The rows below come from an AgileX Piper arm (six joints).
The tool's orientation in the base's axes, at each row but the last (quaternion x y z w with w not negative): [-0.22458, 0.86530, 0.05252, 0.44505]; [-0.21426, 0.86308, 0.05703, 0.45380]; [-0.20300, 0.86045, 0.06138, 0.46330]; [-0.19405, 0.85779, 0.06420, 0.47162]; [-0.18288, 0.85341, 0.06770, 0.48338]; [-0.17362, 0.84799, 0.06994, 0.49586]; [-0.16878, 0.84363, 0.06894, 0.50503]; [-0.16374, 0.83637, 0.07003, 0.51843]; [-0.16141, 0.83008, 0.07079, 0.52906]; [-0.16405, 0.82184, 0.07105, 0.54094]
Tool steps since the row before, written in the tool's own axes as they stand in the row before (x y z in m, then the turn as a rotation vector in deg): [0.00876, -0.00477, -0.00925, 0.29, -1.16, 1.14]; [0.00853, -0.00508, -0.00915, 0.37, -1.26, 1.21]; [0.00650, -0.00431, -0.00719, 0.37, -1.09, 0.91]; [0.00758, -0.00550, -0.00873, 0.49, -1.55, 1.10]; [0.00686, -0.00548, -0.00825, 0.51, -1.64, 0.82]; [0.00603, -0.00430, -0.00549, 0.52, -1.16, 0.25]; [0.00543, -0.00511, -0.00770, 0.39, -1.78, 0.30]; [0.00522, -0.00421, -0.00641, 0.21, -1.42, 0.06]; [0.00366, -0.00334, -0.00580, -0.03, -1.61, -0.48]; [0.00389, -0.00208, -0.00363, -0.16, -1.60, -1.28]
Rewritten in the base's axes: [-0.00924, -0.00995, -0.00090, 1.21, -0.80, -0.79]; [-0.00904, -0.00997, -0.00108, 1.27, -0.90, -0.88]; [-0.00698, -0.00794, -0.00094, 0.96, -0.83, -0.73]; [-0.00832, -0.00966, -0.00115, 1.24, -1.23, -0.90]; [-0.00773, -0.00917, -0.00118, 1.04, -1.40, -0.76]; [-0.00562, -0.00695, -0.00225, 0.39, -1.12, -0.51]; [-0.00692, -0.00815, -0.00078, 0.71, -1.66, -0.39]; [-0.00609, -0.00683, -0.00152, 0.46, -1.35, -0.14]; [-0.00524, -0.00551, -0.00063, 0.15, -1.64, 0.32]; [-0.00383, -0.00377, -0.00195, -0.50, -1.84, 0.76]
